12 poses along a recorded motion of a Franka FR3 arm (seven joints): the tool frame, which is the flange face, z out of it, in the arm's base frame.
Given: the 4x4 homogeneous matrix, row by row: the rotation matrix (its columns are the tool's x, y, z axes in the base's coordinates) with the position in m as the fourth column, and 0 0 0 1 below. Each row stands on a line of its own.
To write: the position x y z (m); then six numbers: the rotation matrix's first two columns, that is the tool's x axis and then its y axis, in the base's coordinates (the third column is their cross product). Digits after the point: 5 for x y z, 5 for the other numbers. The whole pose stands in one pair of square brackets.
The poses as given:
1:
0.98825 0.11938 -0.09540 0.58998
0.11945 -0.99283 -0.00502 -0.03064
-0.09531 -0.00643 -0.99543 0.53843
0 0 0 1
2:
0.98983 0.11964 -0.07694 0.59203
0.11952 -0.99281 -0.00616 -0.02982
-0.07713 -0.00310 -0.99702 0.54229
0 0 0 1
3:
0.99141 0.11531 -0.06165 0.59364
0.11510 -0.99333 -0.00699 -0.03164
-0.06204 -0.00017 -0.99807 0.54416
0 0 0 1
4:
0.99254 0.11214 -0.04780 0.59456
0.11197 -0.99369 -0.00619 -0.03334
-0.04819 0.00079 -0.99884 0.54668
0 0 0 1
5:
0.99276 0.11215 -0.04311 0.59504
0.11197 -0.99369 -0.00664 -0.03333
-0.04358 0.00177 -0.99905 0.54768
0 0 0 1
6:
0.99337 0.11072 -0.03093 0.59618
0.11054 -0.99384 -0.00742 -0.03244
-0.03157 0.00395 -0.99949 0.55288
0 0 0 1
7:
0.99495 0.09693 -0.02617 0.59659
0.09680 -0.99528 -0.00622 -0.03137
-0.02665 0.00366 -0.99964 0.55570
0 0 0 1
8:
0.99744 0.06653 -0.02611 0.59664
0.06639 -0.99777 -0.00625 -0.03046
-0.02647 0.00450 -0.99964 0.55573
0 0 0 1
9:
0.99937 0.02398 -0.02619 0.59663
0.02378 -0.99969 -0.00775 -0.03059
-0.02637 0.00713 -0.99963 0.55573
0 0 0 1
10:
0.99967 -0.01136 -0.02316 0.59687
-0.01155 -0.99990 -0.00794 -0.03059
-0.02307 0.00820 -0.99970 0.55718
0 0 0 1
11:
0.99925 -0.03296 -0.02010 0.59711
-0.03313 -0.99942 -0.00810 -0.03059
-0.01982 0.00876 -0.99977 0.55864
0 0 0 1
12:
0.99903 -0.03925 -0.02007 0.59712
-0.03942 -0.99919 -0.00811 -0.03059
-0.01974 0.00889 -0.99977 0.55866
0 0 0 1
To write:
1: [0.58998 -0.03064 0.53843 0.98825 0.11945 -0.09531 0.11938 -0.99283 -0.00643]
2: [0.59203 -0.02982 0.54229 0.98983 0.11952 -0.07713 0.11964 -0.99281 -0.00310]
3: [0.59364 -0.03164 0.54416 0.99141 0.11510 -0.06204 0.11531 -0.99333 -0.00017]
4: [0.59456 -0.03334 0.54668 0.99254 0.11197 -0.04819 0.11214 -0.99369 0.00079]
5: [0.59504 -0.03333 0.54768 0.99276 0.11197 -0.04358 0.11215 -0.99369 0.00177]
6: [0.59618 -0.03244 0.55288 0.99337 0.11054 -0.03157 0.11072 -0.99384 0.00395]
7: [0.59659 -0.03137 0.55570 0.99495 0.09680 -0.02665 0.09693 -0.99528 0.00366]
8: [0.59664 -0.03046 0.55573 0.99744 0.06639 -0.02647 0.06653 -0.99777 0.00450]
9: [0.59663 -0.03059 0.55573 0.99937 0.02378 -0.02637 0.02398 -0.99969 0.00713]
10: [0.59687 -0.03059 0.55718 0.99967 -0.01155 -0.02307 -0.01136 -0.99990 0.00820]
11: [0.59711 -0.03059 0.55864 0.99925 -0.03313 -0.01982 -0.03296 -0.99942 0.00876]
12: [0.59712 -0.03059 0.55866 0.99903 -0.03942 -0.01974 -0.03925 -0.99919 0.00889]
